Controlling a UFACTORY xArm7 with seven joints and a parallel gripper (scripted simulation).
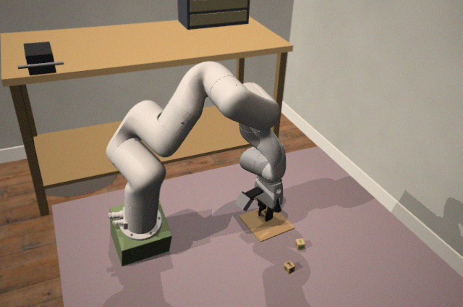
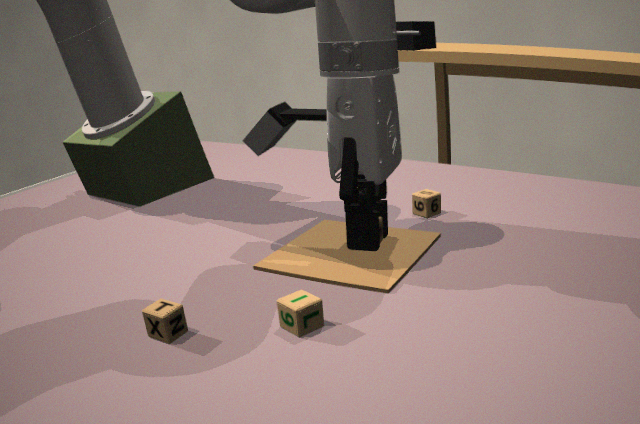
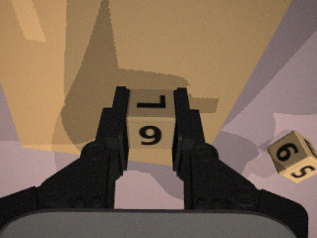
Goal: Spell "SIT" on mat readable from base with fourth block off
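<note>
Now: the tan mat 20 mm to the right of my hand and 20 mm below it. The rest, counted from my hand: wooden block (240 mm to the right, 10 mm below).
</note>
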